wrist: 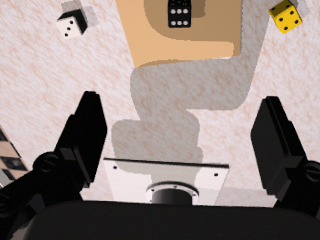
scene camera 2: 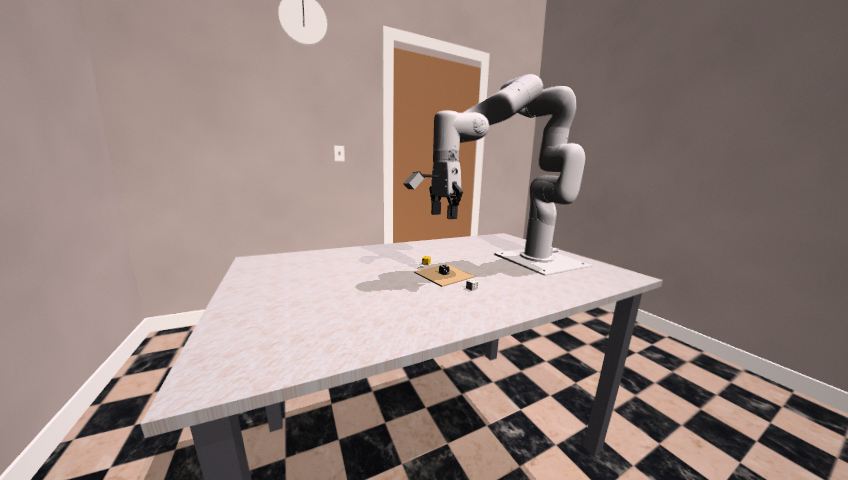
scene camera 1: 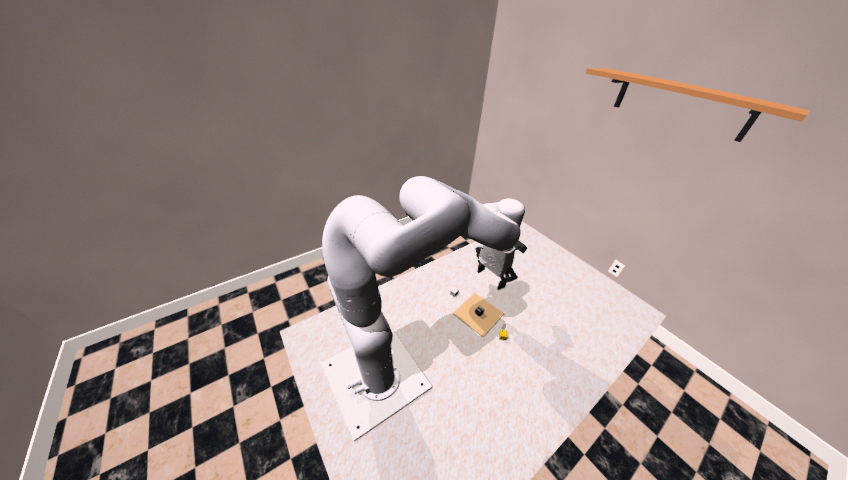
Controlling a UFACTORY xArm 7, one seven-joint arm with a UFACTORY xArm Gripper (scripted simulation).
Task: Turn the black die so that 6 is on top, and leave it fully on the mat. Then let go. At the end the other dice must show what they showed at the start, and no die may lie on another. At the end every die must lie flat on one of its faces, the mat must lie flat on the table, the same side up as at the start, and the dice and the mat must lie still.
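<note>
A tan mat appears in the pictures, and so does the gripper, which the wrist view and scene camera 1 also show.
</note>
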